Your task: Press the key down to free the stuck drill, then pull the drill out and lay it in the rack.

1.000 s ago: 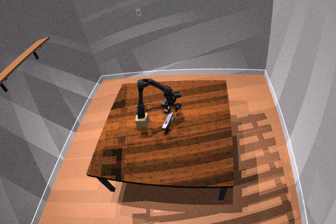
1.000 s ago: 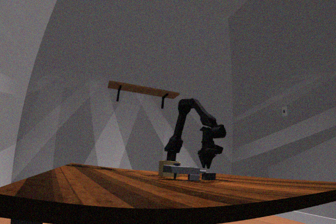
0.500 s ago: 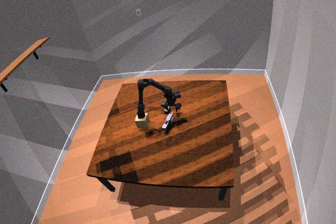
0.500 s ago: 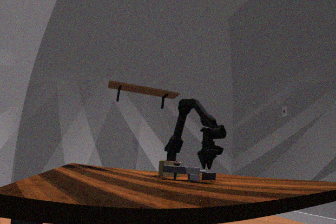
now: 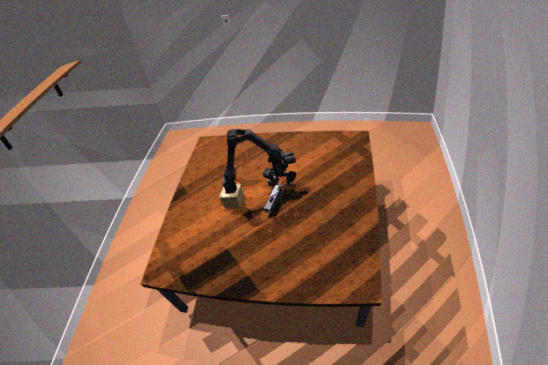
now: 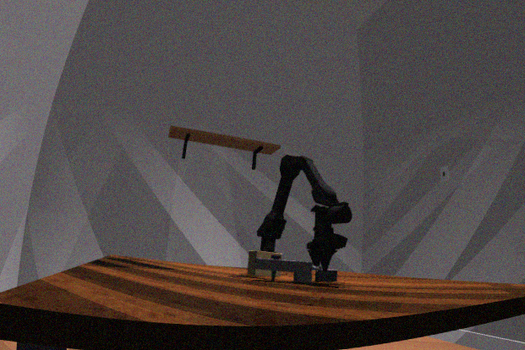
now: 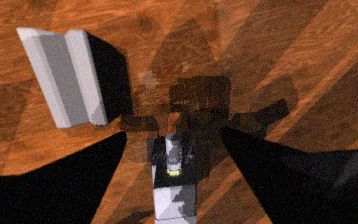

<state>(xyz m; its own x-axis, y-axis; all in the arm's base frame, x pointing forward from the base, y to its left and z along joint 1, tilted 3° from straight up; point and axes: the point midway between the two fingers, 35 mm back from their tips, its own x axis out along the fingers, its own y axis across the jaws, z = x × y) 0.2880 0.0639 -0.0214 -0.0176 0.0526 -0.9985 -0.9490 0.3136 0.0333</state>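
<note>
Now: gripper tip 60 mm to the left of the drill, 20 mm past it and 10 mm below it. Round my gripper tip: grey block (70 mm to the left, 60 mm behind, 20 mm below).
</note>
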